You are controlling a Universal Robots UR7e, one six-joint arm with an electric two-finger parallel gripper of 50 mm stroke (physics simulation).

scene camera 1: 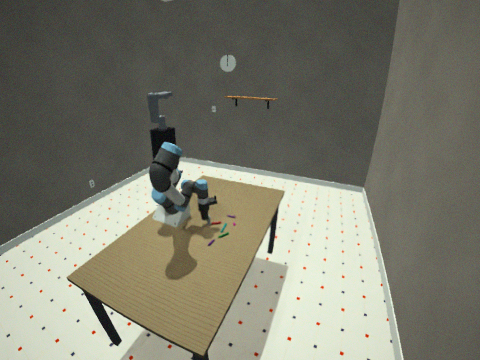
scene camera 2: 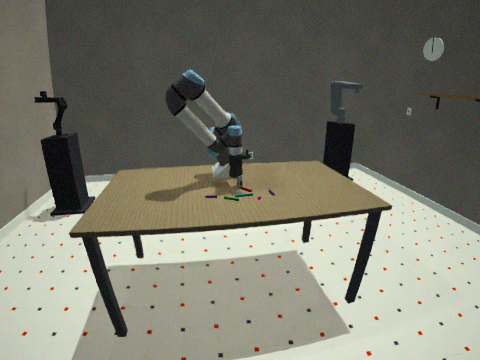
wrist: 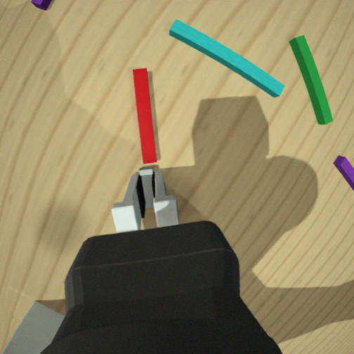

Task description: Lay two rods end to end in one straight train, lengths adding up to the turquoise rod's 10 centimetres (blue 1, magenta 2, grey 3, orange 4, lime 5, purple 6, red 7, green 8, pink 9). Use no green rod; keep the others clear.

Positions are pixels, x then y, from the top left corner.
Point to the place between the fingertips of my gripper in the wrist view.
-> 148, 185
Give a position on a red rod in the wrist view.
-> At 147, 143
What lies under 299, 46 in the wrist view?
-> A green rod.
